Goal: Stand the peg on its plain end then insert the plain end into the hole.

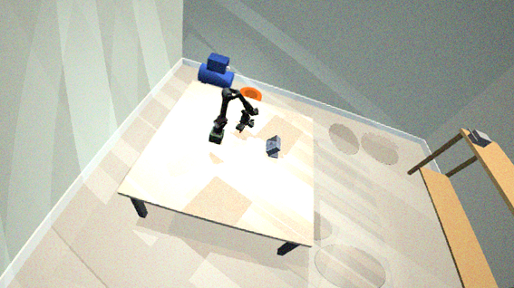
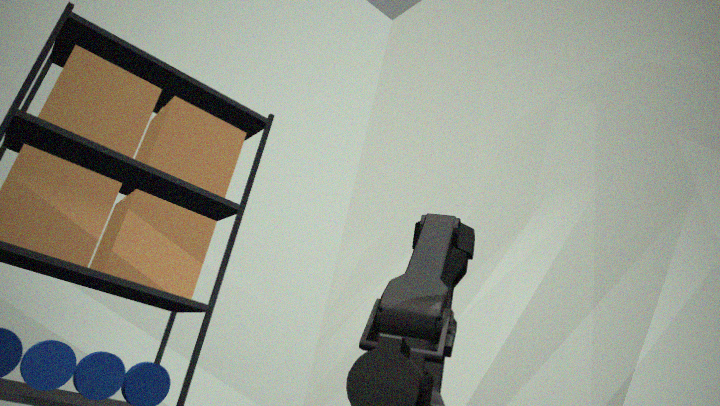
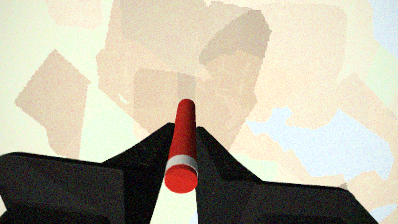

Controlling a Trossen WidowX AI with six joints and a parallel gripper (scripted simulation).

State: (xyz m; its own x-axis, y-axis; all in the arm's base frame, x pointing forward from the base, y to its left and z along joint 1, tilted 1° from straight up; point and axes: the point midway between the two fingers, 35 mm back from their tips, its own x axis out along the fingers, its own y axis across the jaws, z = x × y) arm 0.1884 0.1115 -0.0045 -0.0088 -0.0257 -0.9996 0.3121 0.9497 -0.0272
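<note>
Now: gripper tip 270 mm short of the grey sloped panel, 130 mm to the left of it and 30 mm below it. From my gripper tip the other things lie so: red peg 20 mm above.
</note>
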